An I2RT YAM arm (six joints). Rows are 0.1 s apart.
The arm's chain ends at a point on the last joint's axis. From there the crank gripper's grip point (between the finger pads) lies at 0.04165 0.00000 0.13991 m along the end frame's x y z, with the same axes.
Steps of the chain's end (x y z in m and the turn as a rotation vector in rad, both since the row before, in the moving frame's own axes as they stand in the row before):
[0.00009, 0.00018, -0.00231, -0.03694, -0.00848, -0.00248]
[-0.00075, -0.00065, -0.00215, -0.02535, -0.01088, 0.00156]
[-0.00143, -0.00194, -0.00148, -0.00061, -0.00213, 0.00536]
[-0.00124, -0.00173, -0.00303, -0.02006, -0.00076, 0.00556]
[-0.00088, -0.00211, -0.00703, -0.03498, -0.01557, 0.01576]
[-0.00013, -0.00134, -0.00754, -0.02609, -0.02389, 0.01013]
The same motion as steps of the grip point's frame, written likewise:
[-0.00109, 0.00525, -0.00206, -0.03694, -0.00848, -0.00248]
[-0.00228, 0.00297, -0.00175, -0.02535, -0.01088, 0.00156]
[-0.00173, -0.00163, -0.00139, -0.00061, -0.00213, 0.00536]
[-0.00135, 0.00131, -0.00303, -0.02006, -0.00076, 0.00556]
[-0.00311, 0.00343, -0.00650, -0.03498, -0.01557, 0.01576]
[-0.00350, 0.00273, -0.00664, -0.02609, -0.02389, 0.01013]

